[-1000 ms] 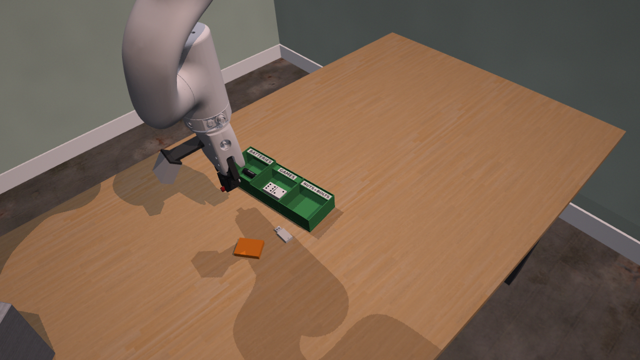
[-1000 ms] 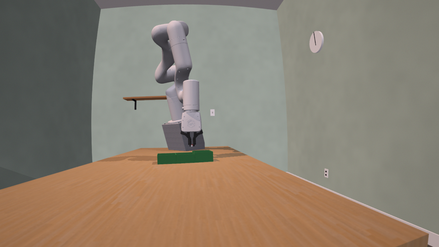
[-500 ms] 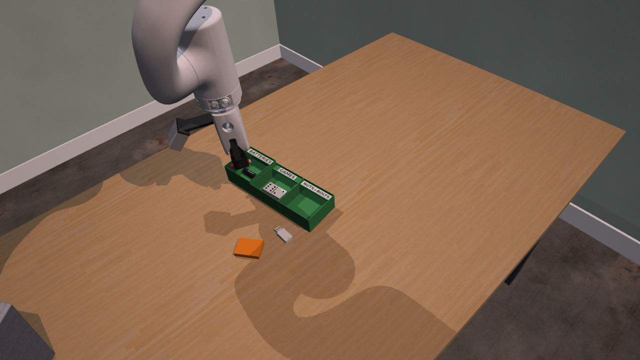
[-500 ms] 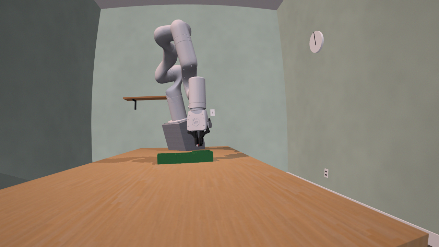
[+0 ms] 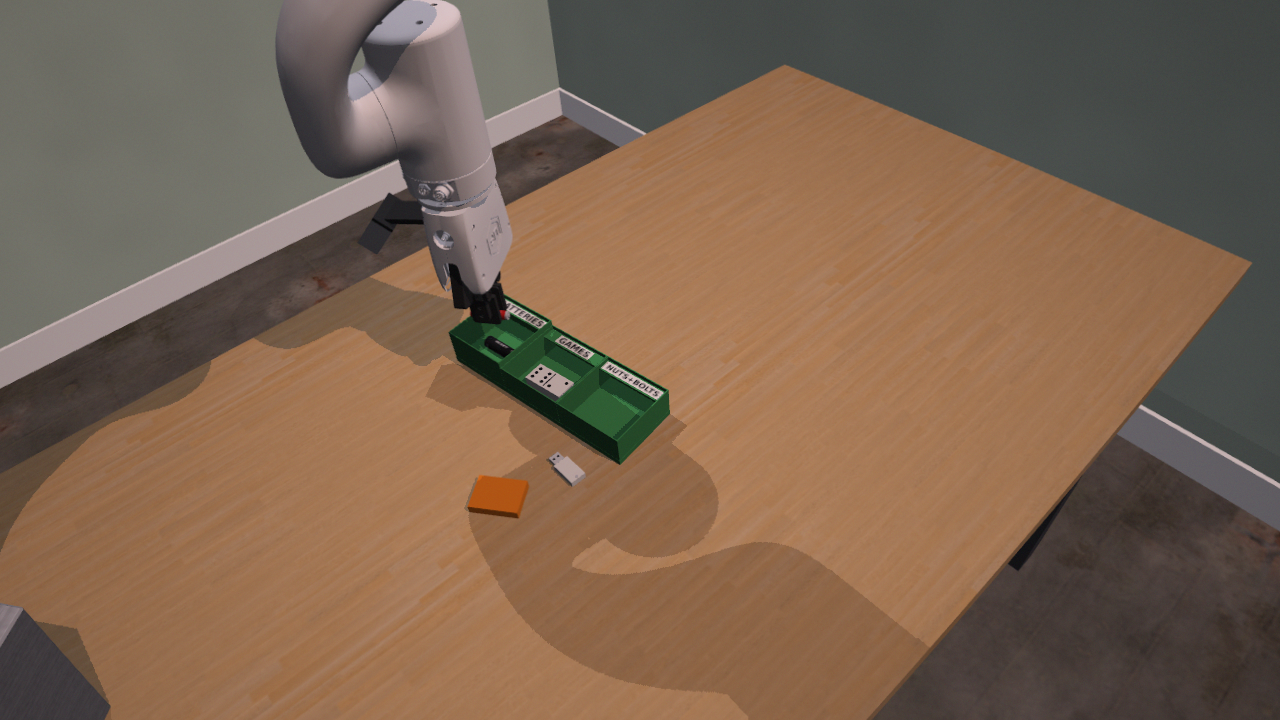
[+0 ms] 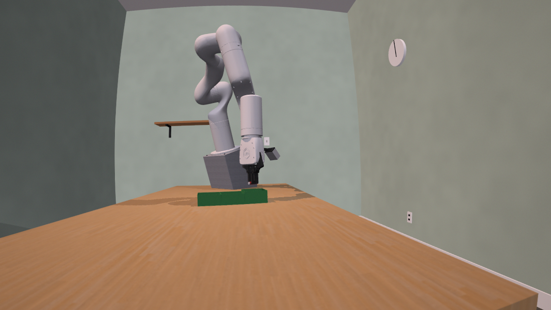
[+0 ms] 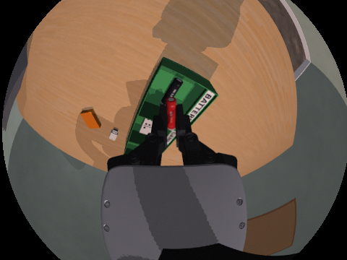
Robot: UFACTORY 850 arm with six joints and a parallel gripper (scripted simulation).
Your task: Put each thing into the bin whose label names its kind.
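My gripper is now 20 mm above the red battery. Also, from my hand: black battery 70 mm below; then white USB stick 170 mm to the right, 90 mm below, 60 mm behind; then green bin row 80 mm to the right, 70 mm below, 20 mm ahead.
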